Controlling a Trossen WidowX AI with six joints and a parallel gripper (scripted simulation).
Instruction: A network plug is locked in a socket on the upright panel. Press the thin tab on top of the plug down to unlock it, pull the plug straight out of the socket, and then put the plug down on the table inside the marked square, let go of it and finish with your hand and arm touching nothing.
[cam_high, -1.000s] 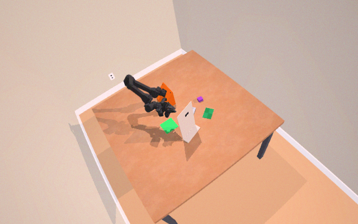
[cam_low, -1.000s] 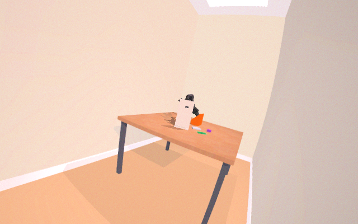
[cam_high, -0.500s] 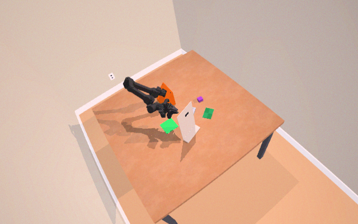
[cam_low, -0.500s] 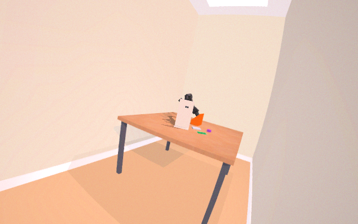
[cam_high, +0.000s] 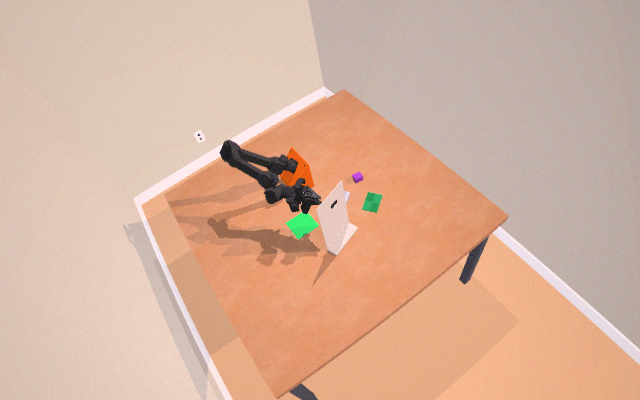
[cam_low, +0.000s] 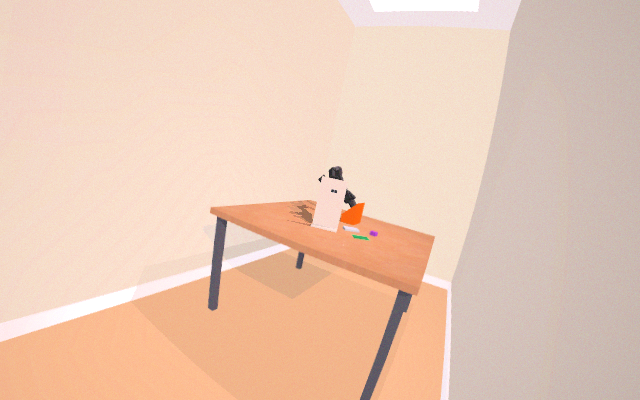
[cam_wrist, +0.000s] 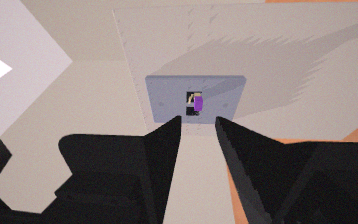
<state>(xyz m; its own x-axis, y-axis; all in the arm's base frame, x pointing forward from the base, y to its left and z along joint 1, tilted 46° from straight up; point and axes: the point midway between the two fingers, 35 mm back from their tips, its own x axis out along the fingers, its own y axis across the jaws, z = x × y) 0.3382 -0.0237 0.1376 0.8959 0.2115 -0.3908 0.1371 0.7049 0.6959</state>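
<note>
The network plug lies 4 cm ahead of my gripper tip and 1 cm to the left of it. From my gripper tip the other things lie so: purple cube 32 cm to the left, 23 cm below, 12 cm behind; then upright panel 10 cm below, 6 cm ahead, 2 cm to the left; then bright green marked square 25 cm below, 13 cm behind, 6 cm to the right.
</note>
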